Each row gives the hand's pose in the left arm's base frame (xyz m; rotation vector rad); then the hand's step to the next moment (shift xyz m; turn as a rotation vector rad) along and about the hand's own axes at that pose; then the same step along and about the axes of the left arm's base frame.
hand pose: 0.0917 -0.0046 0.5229 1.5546 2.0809 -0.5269
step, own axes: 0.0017 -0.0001 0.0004 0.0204 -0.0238 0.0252
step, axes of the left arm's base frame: -0.0004 0.0011 -0.0013 -0.0238 -0.0052 -0.0320
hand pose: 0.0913 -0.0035 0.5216 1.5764 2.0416 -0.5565
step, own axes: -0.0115 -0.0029 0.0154 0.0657 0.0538 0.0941
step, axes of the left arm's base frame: 0.0017 -0.0187 -0.0051 0.0514 0.0077 -0.1156
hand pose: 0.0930 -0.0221 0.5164 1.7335 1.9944 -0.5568
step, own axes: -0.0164 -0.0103 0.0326 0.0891 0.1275 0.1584
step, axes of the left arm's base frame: -0.0062 -0.0331 -0.0174 0.1257 0.0004 -0.1830
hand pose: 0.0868 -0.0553 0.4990 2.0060 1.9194 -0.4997
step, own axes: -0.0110 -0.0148 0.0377 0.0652 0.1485 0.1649
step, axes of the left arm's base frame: -0.0164 -0.0264 -0.0283 0.1456 -0.0248 -0.1780
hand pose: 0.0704 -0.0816 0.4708 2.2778 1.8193 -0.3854
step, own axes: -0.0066 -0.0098 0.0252 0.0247 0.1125 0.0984
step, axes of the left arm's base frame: -0.0129 -0.0119 -0.0216 0.1072 -0.0332 -0.1017
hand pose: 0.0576 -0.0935 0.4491 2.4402 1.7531 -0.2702
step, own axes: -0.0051 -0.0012 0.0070 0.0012 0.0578 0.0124
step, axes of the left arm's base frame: -0.0032 -0.0058 -0.0057 0.0543 -0.0199 -0.0125
